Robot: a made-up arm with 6 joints. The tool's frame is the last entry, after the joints.
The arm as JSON. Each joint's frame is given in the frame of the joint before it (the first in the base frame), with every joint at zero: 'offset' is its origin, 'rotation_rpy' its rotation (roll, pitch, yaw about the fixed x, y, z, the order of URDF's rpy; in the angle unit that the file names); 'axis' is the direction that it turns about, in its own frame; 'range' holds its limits. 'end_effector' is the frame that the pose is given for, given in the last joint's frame.
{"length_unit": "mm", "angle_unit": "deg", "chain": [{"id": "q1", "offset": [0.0, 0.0, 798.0], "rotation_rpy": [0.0, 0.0, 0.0], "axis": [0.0, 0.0, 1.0], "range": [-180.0, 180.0]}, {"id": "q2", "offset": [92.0, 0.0, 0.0], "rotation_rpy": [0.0, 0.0, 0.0], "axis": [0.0, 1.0, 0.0], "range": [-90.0, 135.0]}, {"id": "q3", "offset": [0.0, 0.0, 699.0], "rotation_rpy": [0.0, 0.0, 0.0], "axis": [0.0, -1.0, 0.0], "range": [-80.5, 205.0]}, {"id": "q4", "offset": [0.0, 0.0, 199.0], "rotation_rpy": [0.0, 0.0, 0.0], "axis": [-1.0, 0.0, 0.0], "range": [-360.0, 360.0]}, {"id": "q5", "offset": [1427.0, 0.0, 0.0], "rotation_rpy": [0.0, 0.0, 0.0], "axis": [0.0, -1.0, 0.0], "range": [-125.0, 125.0]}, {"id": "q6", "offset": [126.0, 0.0, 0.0], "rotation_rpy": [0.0, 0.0, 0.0], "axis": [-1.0, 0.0, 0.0], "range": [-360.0, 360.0]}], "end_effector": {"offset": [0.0, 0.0, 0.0], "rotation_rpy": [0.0, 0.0, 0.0]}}
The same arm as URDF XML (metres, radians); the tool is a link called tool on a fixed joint. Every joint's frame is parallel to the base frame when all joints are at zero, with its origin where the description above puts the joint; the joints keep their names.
<robot name="arm">
  <link name="base"/>
  <link name="link1"/>
  <link name="link2"/>
  <link name="link3"/>
  <link name="link4"/>
  <link name="link5"/>
  <link name="link6"/>
  <link name="tool"/>
  <joint name="q1" type="revolute">
    <parent link="base"/>
    <child link="link1"/>
    <origin xyz="0 0 0.798"/>
    <axis xyz="0 0 1"/>
    <limit lower="-3.1416" upper="3.1416"/>
  </joint>
  <joint name="q2" type="revolute">
    <parent link="link1"/>
    <child link="link2"/>
    <origin xyz="0.092 0 0"/>
    <axis xyz="0 1 0"/>
    <limit lower="-1.5708" upper="2.3562"/>
  </joint>
  <joint name="q3" type="revolute">
    <parent link="link2"/>
    <child link="link3"/>
    <origin xyz="0 0 0.699"/>
    <axis xyz="0 -1 0"/>
    <limit lower="-1.405" upper="3.5779"/>
  </joint>
  <joint name="q4" type="revolute">
    <parent link="link3"/>
    <child link="link4"/>
    <origin xyz="0 0 0.199"/>
    <axis xyz="-1 0 0"/>
    <limit lower="-6.2832" upper="6.2832"/>
  </joint>
  <joint name="q5" type="revolute">
    <parent link="link4"/>
    <child link="link5"/>
    <origin xyz="1.427 0 0"/>
    <axis xyz="0 -1 0"/>
    <limit lower="-2.1817" upper="2.1817"/>
  </joint>
  <joint name="q6" type="revolute">
    <parent link="link5"/>
    <child link="link6"/>
    <origin xyz="0.126 0 0"/>
    <axis xyz="-1 0 0"/>
    <limit lower="-6.2832" upper="6.2832"/>
  </joint>
  <joint name="tool_joint" type="fixed">
    <parent link="link6"/>
    <child link="tool"/>
    <origin xyz="0 0 0"/>
  </joint>
</robot>

